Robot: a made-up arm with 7 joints. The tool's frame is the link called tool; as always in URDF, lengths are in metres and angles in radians. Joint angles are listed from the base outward.
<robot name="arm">
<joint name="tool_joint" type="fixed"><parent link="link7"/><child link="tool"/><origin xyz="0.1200 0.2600 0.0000" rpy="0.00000 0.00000 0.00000"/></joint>
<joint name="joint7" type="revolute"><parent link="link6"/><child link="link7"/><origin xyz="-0.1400 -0.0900 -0.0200" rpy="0.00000 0.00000 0.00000"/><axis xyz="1 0 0"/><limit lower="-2.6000" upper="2.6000"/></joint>
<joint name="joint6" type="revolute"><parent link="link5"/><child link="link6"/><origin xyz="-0.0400 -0.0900 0.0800" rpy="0.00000 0.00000 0.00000"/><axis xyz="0 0 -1"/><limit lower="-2.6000" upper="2.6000"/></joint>
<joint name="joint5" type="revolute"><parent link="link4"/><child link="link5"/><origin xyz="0.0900 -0.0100 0.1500" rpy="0.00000 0.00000 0.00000"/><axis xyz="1 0 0"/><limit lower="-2.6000" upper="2.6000"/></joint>
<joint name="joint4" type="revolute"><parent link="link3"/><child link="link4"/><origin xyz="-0.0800 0.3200 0.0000" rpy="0.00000 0.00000 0.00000"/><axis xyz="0 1 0"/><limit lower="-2.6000" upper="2.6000"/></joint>
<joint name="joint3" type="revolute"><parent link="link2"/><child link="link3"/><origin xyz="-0.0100 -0.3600 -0.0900" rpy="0.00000 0.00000 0.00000"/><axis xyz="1 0 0"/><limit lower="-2.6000" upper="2.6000"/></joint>
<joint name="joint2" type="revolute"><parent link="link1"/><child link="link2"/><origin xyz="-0.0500 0.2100 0.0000" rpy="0.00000 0.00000 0.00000"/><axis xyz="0 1 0"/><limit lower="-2.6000" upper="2.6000"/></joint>
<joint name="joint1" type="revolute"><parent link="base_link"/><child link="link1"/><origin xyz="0.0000 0.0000 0.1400" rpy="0.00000 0.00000 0.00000"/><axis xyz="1 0 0"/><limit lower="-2.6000" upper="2.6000"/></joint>
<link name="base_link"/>
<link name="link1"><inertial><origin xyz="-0.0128 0.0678 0.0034"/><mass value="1.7"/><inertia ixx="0.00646" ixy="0.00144" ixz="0" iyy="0.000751" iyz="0" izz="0.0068"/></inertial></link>
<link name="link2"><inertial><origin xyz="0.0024 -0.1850 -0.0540"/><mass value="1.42"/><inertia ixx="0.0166" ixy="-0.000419" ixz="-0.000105" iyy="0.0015" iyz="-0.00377" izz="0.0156"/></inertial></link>
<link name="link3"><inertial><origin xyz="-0.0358 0.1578 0.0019"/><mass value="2.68"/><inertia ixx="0.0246" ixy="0.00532" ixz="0" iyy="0.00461" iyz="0" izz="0.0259"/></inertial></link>
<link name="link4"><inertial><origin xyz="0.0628 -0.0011 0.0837"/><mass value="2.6"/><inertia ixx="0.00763" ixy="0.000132" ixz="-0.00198" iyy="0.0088" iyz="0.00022" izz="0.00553"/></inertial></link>
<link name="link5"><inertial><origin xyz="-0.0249 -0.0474 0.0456"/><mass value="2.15"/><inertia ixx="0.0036" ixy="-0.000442" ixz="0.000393" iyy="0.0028" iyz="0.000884" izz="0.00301"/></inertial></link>
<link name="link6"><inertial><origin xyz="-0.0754 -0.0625 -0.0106"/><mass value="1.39"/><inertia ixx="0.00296" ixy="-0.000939" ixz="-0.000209" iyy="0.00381" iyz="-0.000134" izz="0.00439"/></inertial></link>
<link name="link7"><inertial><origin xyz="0.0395 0.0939 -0.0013"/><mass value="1.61"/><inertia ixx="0.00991" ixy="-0.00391" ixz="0" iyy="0.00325" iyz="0" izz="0.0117"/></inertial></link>
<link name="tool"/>
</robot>
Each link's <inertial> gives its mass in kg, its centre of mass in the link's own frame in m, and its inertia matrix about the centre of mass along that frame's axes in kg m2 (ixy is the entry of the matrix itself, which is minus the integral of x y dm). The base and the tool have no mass. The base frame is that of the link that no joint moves.
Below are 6 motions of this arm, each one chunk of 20 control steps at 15 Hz.
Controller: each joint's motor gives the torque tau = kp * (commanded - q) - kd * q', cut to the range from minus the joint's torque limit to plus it. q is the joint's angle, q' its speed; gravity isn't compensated. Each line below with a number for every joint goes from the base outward.
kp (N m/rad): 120 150 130 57 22 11 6.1
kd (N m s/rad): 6.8 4.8 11 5 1.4 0.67 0.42
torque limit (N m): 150 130 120 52 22 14 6.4
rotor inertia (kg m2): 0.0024 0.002 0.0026 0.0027 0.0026 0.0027 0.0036
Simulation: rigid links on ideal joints. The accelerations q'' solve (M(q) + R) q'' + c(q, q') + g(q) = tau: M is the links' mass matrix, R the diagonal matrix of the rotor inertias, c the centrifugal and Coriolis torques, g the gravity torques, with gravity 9.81 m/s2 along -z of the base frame. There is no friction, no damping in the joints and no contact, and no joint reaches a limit. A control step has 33 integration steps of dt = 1/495 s. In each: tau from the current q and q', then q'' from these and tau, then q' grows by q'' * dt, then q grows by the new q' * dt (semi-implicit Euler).
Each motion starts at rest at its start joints. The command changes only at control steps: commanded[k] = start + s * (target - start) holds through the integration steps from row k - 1 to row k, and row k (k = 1, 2, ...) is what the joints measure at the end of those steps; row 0 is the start. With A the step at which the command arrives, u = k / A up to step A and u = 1 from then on. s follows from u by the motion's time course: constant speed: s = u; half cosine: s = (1 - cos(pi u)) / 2; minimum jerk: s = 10 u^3 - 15 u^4 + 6 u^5; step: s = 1 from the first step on.
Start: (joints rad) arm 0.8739 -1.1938 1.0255 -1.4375 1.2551 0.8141 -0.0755
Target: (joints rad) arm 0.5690 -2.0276 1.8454 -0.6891 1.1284 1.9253 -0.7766
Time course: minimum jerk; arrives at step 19
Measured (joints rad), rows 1 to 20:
1: 0.8606 -1.2352 1.0587 -1.4298 1.2078 0.8410 -0.0576
2: 0.8422 -1.2930 1.1102 -1.4133 1.1412 0.9220 0.0302
3: 0.8313 -1.3251 1.1545 -1.3909 1.1086 1.0071 0.1160
4: 0.8238 -1.3405 1.1912 -1.3634 1.1070 1.0638 0.1216
5: 0.8146 -1.3637 1.2266 -1.3307 1.1149 1.1069 0.0525
6: 0.8032 -1.4100 1.2683 -1.2934 1.1176 1.1617 -0.0395
7: 0.7916 -1.4789 1.3213 -1.2517 1.1102 1.2380 -0.1163
8: 0.7805 -1.5609 1.3867 -1.2052 1.0949 1.3314 -0.1729
9: 0.7688 -1.6456 1.4619 -1.1533 1.0764 1.4329 -0.2239
10: 0.7549 -1.7267 1.5421 -1.0967 1.0589 1.5349 -0.2840
11: 0.7381 -1.8017 1.6217 -1.0374 1.0452 1.6313 -0.3585
12: 0.7196 -1.8693 1.6962 -0.9785 1.0367 1.7176 -0.4449
13: 0.7012 -1.9281 1.7620 -0.9233 1.0335 1.7905 -0.5366
14: 0.6849 -1.9763 1.8165 -0.8744 1.0347 1.8484 -0.6265
15: 0.6726 -2.0124 1.8585 -0.8338 1.0387 1.8914 -0.7074
16: 0.6653 -2.0365 1.8877 -0.8030 1.0437 1.9201 -0.7734
17: 0.6634 -2.0495 1.9049 -0.7826 1.0484 1.9354 -0.8210
18: 0.6664 -2.0537 1.9119 -0.7721 1.0517 1.9389 -0.8506
19: 0.6733 -2.0526 1.9112 -0.7692 1.0536 1.9338 -0.8662
20: 0.6824 -2.0506 1.9063 -0.7707 1.0543 1.9247 -0.8743

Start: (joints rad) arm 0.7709 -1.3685 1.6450 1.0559 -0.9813 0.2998 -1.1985
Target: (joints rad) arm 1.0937 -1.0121 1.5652 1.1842 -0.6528 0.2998 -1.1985
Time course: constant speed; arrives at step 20
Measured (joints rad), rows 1 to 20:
1: 0.8067 -1.3783 1.6678 1.0427 -0.9835 0.2999 -1.2032
2: 0.8795 -1.3835 1.7106 0.9803 -0.9826 0.3191 -1.2236
3: 0.9575 -1.3706 1.7609 0.8917 -0.9772 0.3544 -1.2558
4: 1.0248 -1.3507 1.8063 0.8132 -0.9602 0.3694 -1.2952
5: 1.0750 -1.3312 1.8360 0.7666 -0.9344 0.3612 -1.3309
6: 1.1040 -1.3118 1.8459 0.7532 -0.9102 0.3495 -1.3492
7: 1.1114 -1.2909 1.8395 0.7650 -0.8946 0.3452 -1.3458
8: 1.1030 -1.2681 1.8233 0.7931 -0.8868 0.3444 -1.3285
9: 1.0884 -1.2448 1.8035 0.8297 -0.8805 0.3402 -1.3091
10: 1.0778 -1.2225 1.7845 0.8670 -0.8692 0.3316 -1.2952
11: 1.0776 -1.2022 1.7693 0.8979 -0.8510 0.3235 -1.2881
12: 1.0892 -1.1841 1.7597 0.9178 -0.8284 0.3204 -1.2856
13: 1.1101 -1.1670 1.7563 0.9252 -0.8059 0.3230 -1.2862
14: 1.1360 -1.1498 1.7581 0.9229 -0.7860 0.3282 -1.2891
15: 1.1627 -1.1317 1.7627 0.9162 -0.7693 0.3318 -1.2943
16: 1.1869 -1.1127 1.7676 0.9102 -0.7546 0.3320 -1.3007
17: 1.2071 -1.0931 1.7703 0.9085 -0.7408 0.3297 -1.3064
18: 1.2228 -1.0732 1.7699 0.9122 -0.7275 0.3267 -1.3094
19: 1.2350 -1.0533 1.7663 0.9207 -0.7144 0.3243 -1.3092
20: 1.2452 -1.0336 1.7605 0.9323 -0.7012 0.3230 -1.3065

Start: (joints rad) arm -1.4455 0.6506 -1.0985 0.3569 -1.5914 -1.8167 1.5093
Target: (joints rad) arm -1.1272 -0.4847 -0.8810 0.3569 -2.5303 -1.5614 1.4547
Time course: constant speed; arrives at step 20
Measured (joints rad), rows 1 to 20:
1: -1.3938 0.6187 -1.0898 0.3536 -1.6819 -1.8181 1.5126
2: -1.3112 0.5482 -1.0678 0.3274 -1.7984 -1.7508 1.5065
3: -1.2381 0.4656 -1.0349 0.2977 -1.8322 -1.6346 1.4968
4: -1.1792 0.3846 -0.9936 0.2749 -1.8107 -1.5519 1.4996
5: -1.1347 0.3153 -0.9519 0.2620 -1.7849 -1.5211 1.5127
6: -1.1072 0.2609 -0.9201 0.2560 -1.7833 -1.5170 1.5201
7: -1.0959 0.2169 -0.9053 0.2530 -1.8175 -1.5166 1.5121
8: -1.0958 0.1766 -0.9076 0.2522 -1.8860 -1.5113 1.4940
9: -1.1018 0.1356 -0.9215 0.2553 -1.9740 -1.5026 1.4774
10: -1.1101 0.0915 -0.9389 0.2633 -2.0622 -1.4965 1.4692
11: -1.1169 0.0427 -0.9531 0.2754 -2.1377 -1.4967 1.4683
12: -1.1183 -0.0116 -0.9601 0.2888 -2.1965 -1.5005 1.4711
13: -1.1111 -0.0701 -0.9587 0.3001 -2.2399 -1.5018 1.4753
14: -1.0948 -0.1302 -0.9495 0.3066 -2.2710 -1.4950 1.4793
15: -1.0715 -0.1887 -0.9339 0.3069 -2.2937 -1.4780 1.4812
16: -1.0451 -0.2435 -0.9139 0.3011 -2.3122 -1.4523 1.4789
17: -1.0201 -0.2943 -0.8919 0.2908 -2.3310 -1.4223 1.4718
18: -1.0000 -0.3425 -0.8709 0.2789 -2.3540 -1.3923 1.4611
19: -0.9865 -0.3901 -0.8533 0.2684 -2.3844 -1.3662 1.4492
20: -0.9794 -0.4388 -0.8409 0.2619 -2.4238 -1.3457 1.4392

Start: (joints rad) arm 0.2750 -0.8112 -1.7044 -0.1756 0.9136 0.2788 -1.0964
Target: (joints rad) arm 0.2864 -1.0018 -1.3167 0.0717 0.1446 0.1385 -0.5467
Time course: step
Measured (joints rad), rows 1 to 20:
1: 0.1931 -0.8194 -1.5989 -0.1270 0.6247 0.2438 -0.9046
2: 0.1962 -0.8613 -1.5112 -0.0843 0.3161 0.1810 -0.7403
3: 0.2575 -0.8948 -1.4462 -0.0584 0.1633 0.2596 -0.6170
4: 0.3013 -0.9049 -1.4006 -0.0480 0.0954 0.3432 -0.4985
5: 0.3047 -0.8980 -1.3800 -0.0465 0.0842 0.3469 -0.4459
6: 0.2790 -0.8827 -1.3836 -0.0537 0.1086 0.3036 -0.4715
7: 0.2440 -0.8663 -1.4027 -0.0666 0.1435 0.2707 -0.5360
8: 0.2158 -0.8565 -1.4250 -0.0787 0.1702 0.2669 -0.5951
9: 0.2023 -0.8569 -1.4407 -0.0847 0.1820 0.2792 -0.6246
10: 0.2040 -0.8650 -1.4458 -0.0831 0.1806 0.2929 -0.6239
11: 0.2158 -0.8747 -1.4417 -0.0764 0.1707 0.3019 -0.6052
12: 0.2301 -0.8809 -1.4327 -0.0689 0.1586 0.3050 -0.5822
13: 0.2403 -0.8816 -1.4237 -0.0641 0.1497 0.3022 -0.5651
14: 0.2438 -0.8781 -1.4181 -0.0634 0.1468 0.2959 -0.5585
15: 0.2412 -0.8733 -1.4170 -0.0661 0.1491 0.2896 -0.5616
16: 0.2357 -0.8698 -1.4195 -0.0698 0.1540 0.2865 -0.5701
17: 0.2301 -0.8688 -1.4235 -0.0726 0.1586 0.2870 -0.5788
18: 0.2268 -0.8701 -1.4270 -0.0735 0.1612 0.2897 -0.5844
19: 0.2262 -0.8725 -1.4288 -0.0725 0.1616 0.2927 -0.5857
20: 0.2278 -0.8746 -1.4288 -0.0706 0.1603 0.2947 -0.5837

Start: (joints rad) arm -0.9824 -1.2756 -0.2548 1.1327 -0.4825 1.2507 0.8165
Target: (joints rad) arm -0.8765 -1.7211 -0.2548 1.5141 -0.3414 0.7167 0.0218
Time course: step
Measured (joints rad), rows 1 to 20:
1: -1.0464 -1.5835 -0.2585 1.3005 -0.5383 1.0494 0.4247
2: -0.9698 -1.7231 -0.2603 1.3874 -0.5478 0.9183 0.0955
3: -0.9294 -1.7091 -0.2359 1.4272 -0.4537 0.8290 0.0082
4: -0.9521 -1.6651 -0.2131 1.4501 -0.4107 0.7799 -0.0067
5: -0.9816 -1.6468 -0.2020 1.4640 -0.4228 0.8141 -0.0303
6: -0.9924 -1.6519 -0.2025 1.4701 -0.4490 0.8763 -0.0432
7: -0.9898 -1.6602 -0.2066 1.4725 -0.4617 0.9085 -0.0291
8: -0.9842 -1.6635 -0.2085 1.4742 -0.4603 0.9032 -0.0063
9: -0.9809 -1.6635 -0.2076 1.4748 -0.4543 0.8843 0.0047
10: -0.9805 -1.6631 -0.2054 1.4737 -0.4502 0.8716 0.0023
11: -0.9814 -1.6632 -0.2036 1.4716 -0.4495 0.8695 -0.0043
12: -0.9825 -1.6636 -0.2027 1.4698 -0.4506 0.8728 -0.0082
13: -0.9830 -1.6637 -0.2027 1.4690 -0.4518 0.8762 -0.0083
14: -0.9831 -1.6635 -0.2032 1.4693 -0.4524 0.8778 -0.0068
15: -0.9828 -1.6632 -0.2038 1.4701 -0.4524 0.8779 -0.0058
16: -0.9826 -1.6630 -0.2042 1.4709 -0.4521 0.8776 -0.0057
17: -0.9825 -1.6628 -0.2044 1.4715 -0.4519 0.8774 -0.0061
18: -0.9825 -1.6628 -0.2044 1.4717 -0.4518 0.8774 -0.0065
19: -0.9825 -1.6628 -0.2043 1.4716 -0.4518 0.8774 -0.0067
20: -0.9826 -1.6629 -0.2042 1.4714 -0.4519 0.8774 -0.0066

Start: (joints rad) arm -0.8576 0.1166 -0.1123 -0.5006 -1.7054 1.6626 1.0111
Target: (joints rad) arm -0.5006 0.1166 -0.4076 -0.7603 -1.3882 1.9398 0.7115
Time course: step
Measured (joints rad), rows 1 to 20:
1: -0.6238 0.1067 -0.3141 -0.5827 -1.5716 1.8342 0.8948
2: -0.5444 0.0631 -0.4468 -0.7074 -1.4501 1.9582 0.7941
3: -0.5477 0.0468 -0.5282 -0.7720 -1.4468 1.9481 0.8202
4: -0.5704 0.0326 -0.5834 -0.7990 -1.4845 1.8777 0.9195
5: -0.5898 0.0197 -0.6198 -0.8122 -1.5175 1.8306 1.0020
6: -0.5980 0.0137 -0.6375 -0.8180 -1.5327 1.8242 1.0288
7: -0.5921 0.0158 -0.6372 -0.8165 -1.5312 1.8397 1.0120
8: -0.5750 0.0242 -0.6231 -0.8093 -1.5173 1.8601 0.9773
9: -0.5543 0.0358 -0.6012 -0.7999 -1.4974 1.8790 0.9409
10: -0.5376 0.0467 -0.5787 -0.7911 -1.4786 1.8941 0.9085
11: -0.5291 0.0530 -0.5620 -0.7845 -1.4665 1.9040 0.8836
12: -0.5289 0.0535 -0.5548 -0.7808 -1.4637 1.9077 0.8709
13: -0.5349 0.0495 -0.5575 -0.7800 -1.4691 1.9051 0.8731
14: -0.5440 0.0436 -0.5670 -0.7820 -1.4791 1.8976 0.8881
15: -0.5533 0.0380 -0.5791 -0.7859 -1.4896 1.8876 0.9091
16: -0.5604 0.0342 -0.5897 -0.7903 -1.4976 1.8786 0.9278
17: -0.5638 0.0327 -0.5963 -0.7938 -1.5014 1.8730 0.9390
18: -0.5632 0.0333 -0.5980 -0.7956 -1.5011 1.8718 0.9413
19: -0.5596 0.0353 -0.5954 -0.7955 -1.4977 1.8744 0.9365
20: -0.5546 0.0380 -0.5902 -0.7939 -1.4928 1.8793 0.9276

